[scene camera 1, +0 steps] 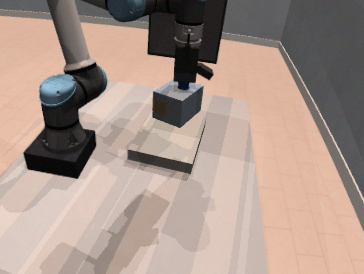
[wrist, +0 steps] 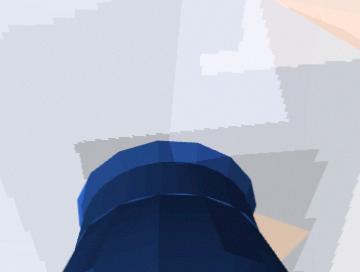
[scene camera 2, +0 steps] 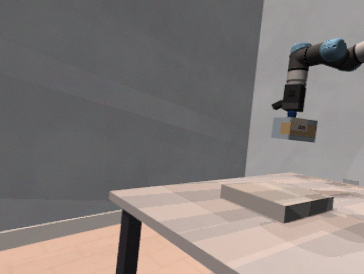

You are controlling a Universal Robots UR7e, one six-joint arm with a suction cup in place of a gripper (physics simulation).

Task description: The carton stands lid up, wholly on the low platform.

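Frame: origin at the arm's base, x ahead, y left, z up, level; centimetres.
Seen in the pictures: hand, its tool point: (scene camera 1: 183,91) (wrist: 168,174); arm's base, origin of its link: (scene camera 1: 64,141).
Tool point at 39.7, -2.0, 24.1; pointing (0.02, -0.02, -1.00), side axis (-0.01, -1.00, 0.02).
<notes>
Pixels of each thing's top centre, then the offset from my tool point to it, as dx, dy, dz. Level surfaces: height alone.
- carton, centre of its top: (wrist: 203,255) (scene camera 1: 179,87) (scene camera 2: 294,118) -1.2, -0.6, +1.4
- low platform, centre of its top: (scene camera 1: 170,132) (scene camera 2: 276,190) -1.9, +16.2, -26.7
- table, height of its surface: dz -31.5
The carton (scene camera 1: 176,107) (scene camera 2: 294,130) (wrist: 125,85) is a light blue-grey box with orange-tan patches and a barcode label on its side. It hangs roughly level from my suction gripper (scene camera 1: 183,87) (scene camera 2: 291,115) (wrist: 167,150), whose blue cup sits on the carton's top face. The gripper is shut on the carton. In the scene camera 2 view a gap shows between the carton's underside and the low platform (scene camera 1: 162,145) (scene camera 2: 255,197), a flat grey-beige slab on the table. In the wrist view the blue cup hides part of the carton's top.
The table (scene camera 1: 220,220) (scene camera 2: 170,200) bears the platform and the arm's black base block (scene camera 1: 60,160). The base stands left of the platform in the scene camera 1 view. A dark panel (scene camera 1: 212,30) stands behind the table, and grey walls (scene camera 1: 330,60) (scene camera 2: 125,100) rise around.
</notes>
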